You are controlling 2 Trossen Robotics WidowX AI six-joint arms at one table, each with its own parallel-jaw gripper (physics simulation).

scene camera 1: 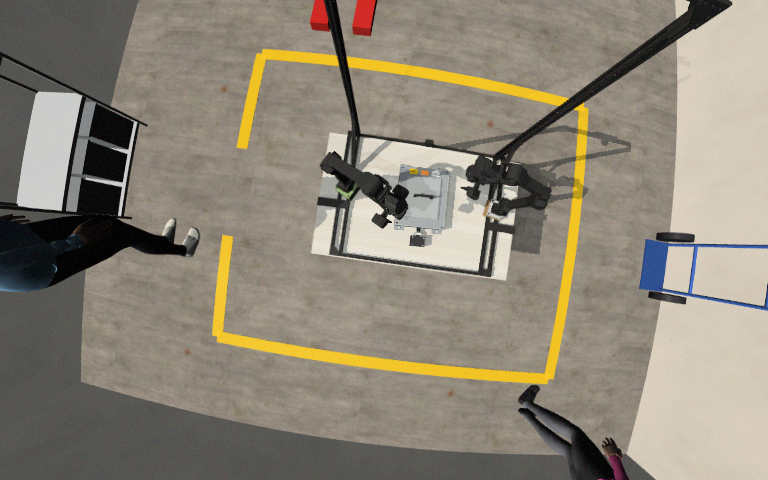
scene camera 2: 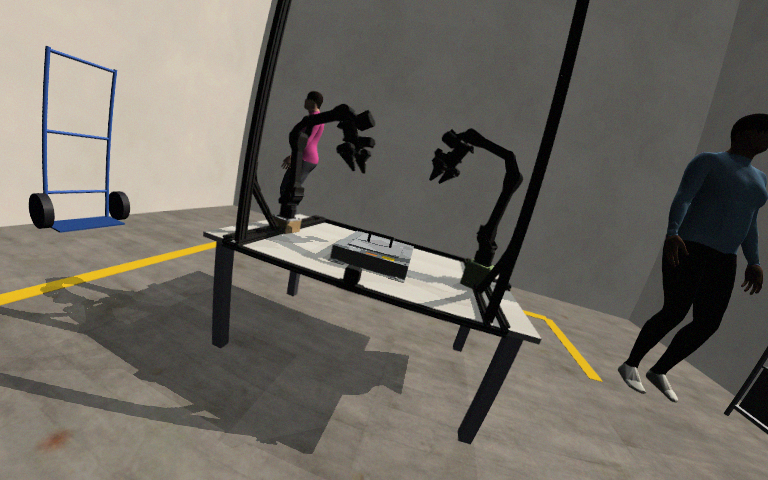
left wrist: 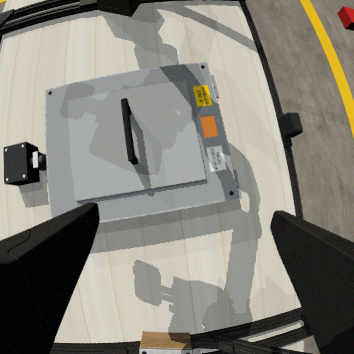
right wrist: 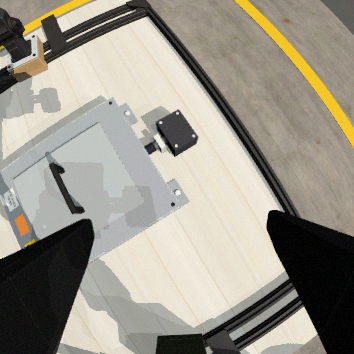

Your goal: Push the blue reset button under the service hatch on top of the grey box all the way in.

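The grey box (scene camera 1: 425, 226) (scene camera 2: 368, 262) (left wrist: 60, 150) (right wrist: 137, 160) lies flat mid-table. Its service hatch (left wrist: 100, 140) (right wrist: 110, 165) lies closed on top, with a black bar handle (scene camera 1: 423, 195) (left wrist: 129, 132) (right wrist: 66, 189). The blue reset button does not show; the hatch covers what is under it. My left gripper (scene camera 2: 357, 169) (left wrist: 187, 216) is open and empty, pointing down high above the table, beside the box's right side in scene camera 1. My right gripper (scene camera 2: 436, 180) (right wrist: 180, 224) is open and empty, high up near the box's left side in scene camera 1.
A black block (scene camera 1: 417, 240) (left wrist: 17, 163) (right wrist: 176, 133) sits beside the box, joined by a short connector. Yellow and orange labels (left wrist: 202, 96) (left wrist: 209, 126) mark one box edge. Dark frame rails (scene camera 1: 416, 263) border the table, with uprights (scene camera 1: 346, 79) (scene camera 2: 548, 152) rising from it.
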